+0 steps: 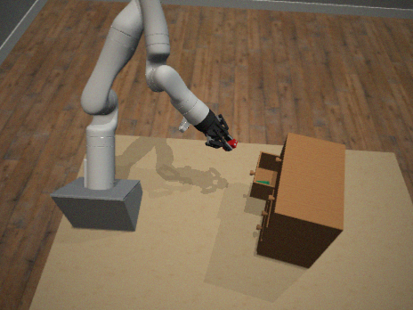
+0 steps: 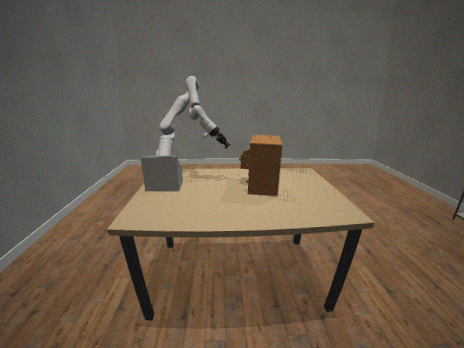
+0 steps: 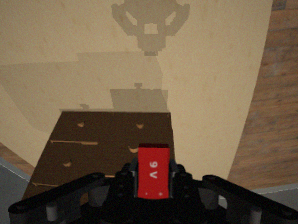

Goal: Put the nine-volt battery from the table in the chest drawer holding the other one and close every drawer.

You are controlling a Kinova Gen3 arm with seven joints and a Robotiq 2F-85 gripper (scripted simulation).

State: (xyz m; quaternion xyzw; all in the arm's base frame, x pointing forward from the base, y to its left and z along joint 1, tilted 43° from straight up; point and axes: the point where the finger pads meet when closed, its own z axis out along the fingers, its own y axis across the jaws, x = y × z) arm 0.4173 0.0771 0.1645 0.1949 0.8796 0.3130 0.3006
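The green nine-volt battery is 150 mm ahead of my hand, 70 mm to the right of it and 130 mm below it. Also, from my hand: red nine-volt battery: 10 mm ahead.
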